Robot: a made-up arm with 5 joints.
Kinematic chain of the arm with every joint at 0, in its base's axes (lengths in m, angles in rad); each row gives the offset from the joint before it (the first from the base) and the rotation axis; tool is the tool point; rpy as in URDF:
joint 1: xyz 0.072 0 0.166 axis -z
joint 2: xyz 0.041 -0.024 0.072 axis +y
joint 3: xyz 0.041 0 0.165 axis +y
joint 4: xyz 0.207 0 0.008 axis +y
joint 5: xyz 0.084 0.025 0 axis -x
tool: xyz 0 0 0 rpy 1.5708 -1.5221 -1.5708
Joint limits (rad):
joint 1: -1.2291..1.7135
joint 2: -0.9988..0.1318
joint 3: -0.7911..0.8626
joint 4: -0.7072..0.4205
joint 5: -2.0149..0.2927
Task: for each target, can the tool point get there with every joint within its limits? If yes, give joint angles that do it. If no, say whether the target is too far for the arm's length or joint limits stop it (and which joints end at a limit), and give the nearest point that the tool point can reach.
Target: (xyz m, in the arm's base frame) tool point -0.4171 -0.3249 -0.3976
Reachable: no: too far | nearest point 0.0382 -0.2424 0.1459 | short by 0.714 m
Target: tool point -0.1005 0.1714 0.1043
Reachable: no: joint limits stop it (at a limit: joint 1, joint 2, joint 3, joint 4) | nearest point 0.1501 0.2226 0.1440 | short by 0.259 m
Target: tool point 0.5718 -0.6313 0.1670
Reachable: no: too far | nearest point 0.3079 -0.2980 0.3058 | short by 0.447 m
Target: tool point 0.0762 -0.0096 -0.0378
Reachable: no: joint limits stop it (at a limit: joint 2, joint 3, joint 4) | nearest point 0.1666 -0.2161 0.1440 | short by 0.290 m
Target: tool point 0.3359 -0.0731 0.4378
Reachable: yes | joints 0.2740 -0.5408 0.5774 -0.4906 -0.6247
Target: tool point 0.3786 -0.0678 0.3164
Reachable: yes | joints 0.2208 -0.2331 0.7128 -0.4415 -1.7390
